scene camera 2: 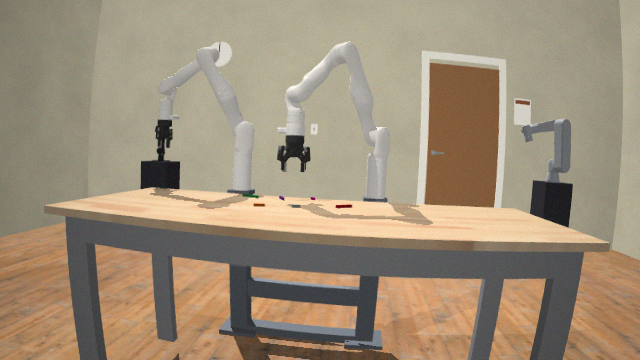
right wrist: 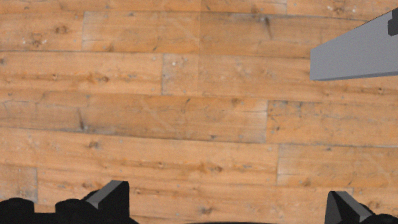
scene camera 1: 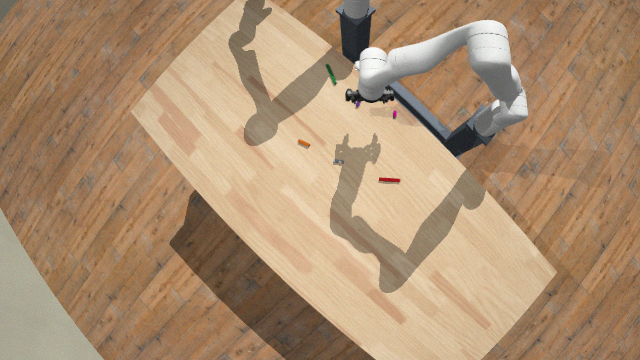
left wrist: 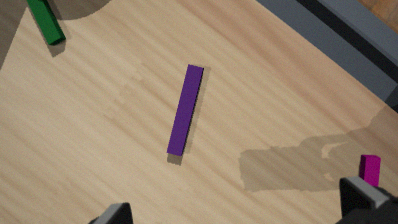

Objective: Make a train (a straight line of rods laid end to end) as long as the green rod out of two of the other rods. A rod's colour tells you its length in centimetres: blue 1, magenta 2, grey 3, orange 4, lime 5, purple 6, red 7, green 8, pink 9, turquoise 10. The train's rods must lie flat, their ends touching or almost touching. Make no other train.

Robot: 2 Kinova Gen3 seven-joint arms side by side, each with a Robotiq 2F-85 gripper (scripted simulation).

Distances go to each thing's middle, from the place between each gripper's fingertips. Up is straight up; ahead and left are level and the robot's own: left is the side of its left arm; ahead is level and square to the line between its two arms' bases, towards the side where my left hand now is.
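Labels:
My left gripper (scene camera 2: pixel 293 172): 10 mm past the purple rod (left wrist: pixel 193 76), 50 mm to the left of it, 110 mm above it.
My right hand: 71 cm to the right of the purple rod, 27 cm short of it, 19 cm above it.

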